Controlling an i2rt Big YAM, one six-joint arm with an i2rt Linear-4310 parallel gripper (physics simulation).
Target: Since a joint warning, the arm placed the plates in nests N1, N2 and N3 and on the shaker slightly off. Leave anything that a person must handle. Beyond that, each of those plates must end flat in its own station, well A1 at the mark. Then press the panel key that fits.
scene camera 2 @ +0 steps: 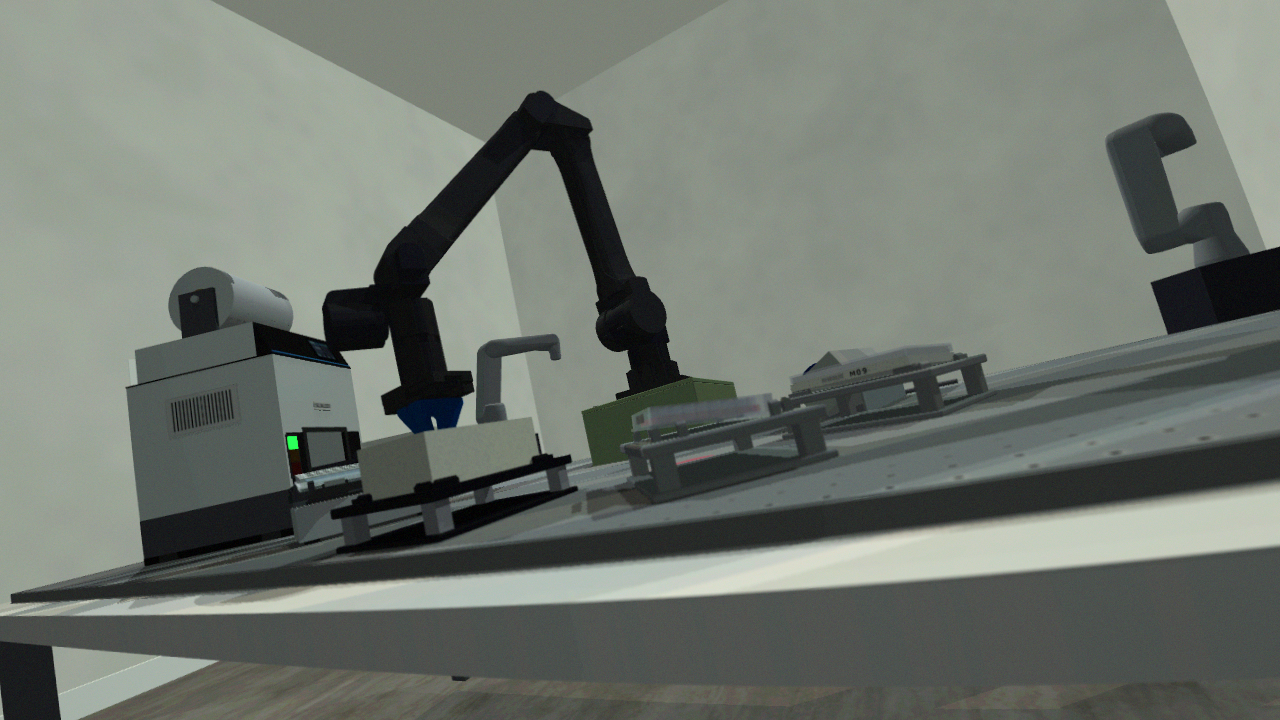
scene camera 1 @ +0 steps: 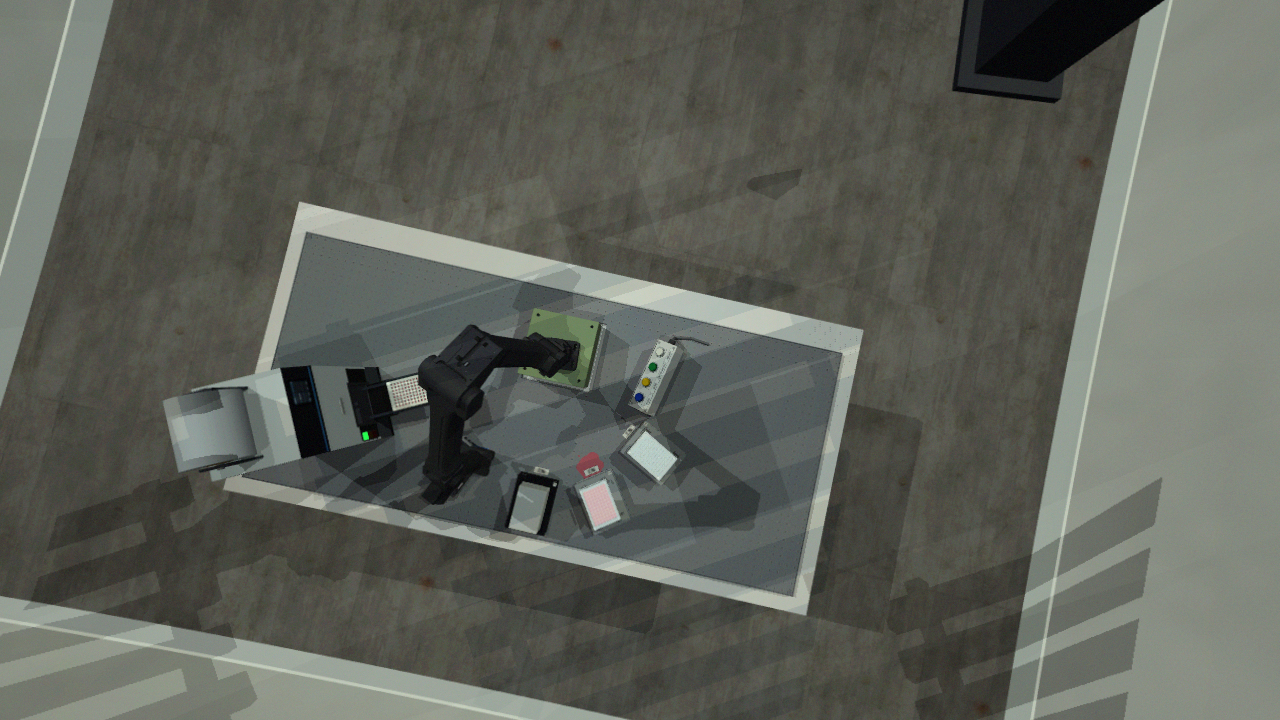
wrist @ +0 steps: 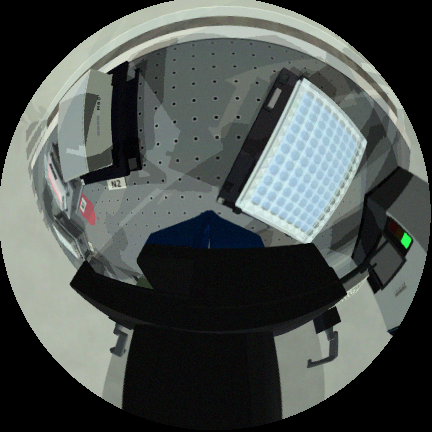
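Note:
My gripper point(scene camera 1: 445, 386) point(scene camera 2: 429, 413) point(wrist: 209, 216) has blue fingers. It is shut and empty, and hangs above the table between the shaker and nest N2. A clear well plate point(scene camera 1: 405, 390) point(wrist: 300, 160) lies on the shaker's black carrier point(wrist: 245, 157), shifted sideways so that it overhangs one edge. A tall grey plate point(scene camera 1: 529, 506) point(scene camera 2: 443, 452) point(wrist: 84, 128) sits in a black nest by the N2 label point(wrist: 116, 184). A pink plate point(scene camera 1: 597, 503) point(scene camera 2: 693, 413) has a red tag point(scene camera 1: 589, 465) point(wrist: 88, 204) beside it. A white plate point(scene camera 1: 650, 455) point(scene camera 2: 872, 360) looks tilted in its nest. The key panel point(scene camera 1: 655, 376) stands behind the nests.
The shaker machine point(scene camera 1: 305, 412) point(scene camera 2: 223, 429) point(wrist: 402, 241) with a green light stands at the table's left end. The arm's base stands on a green block point(scene camera 1: 577, 353) point(scene camera 2: 657, 412). A dark cabinet point(scene camera 1: 1029, 45) point(scene camera 2: 1217, 290) stands off the table.

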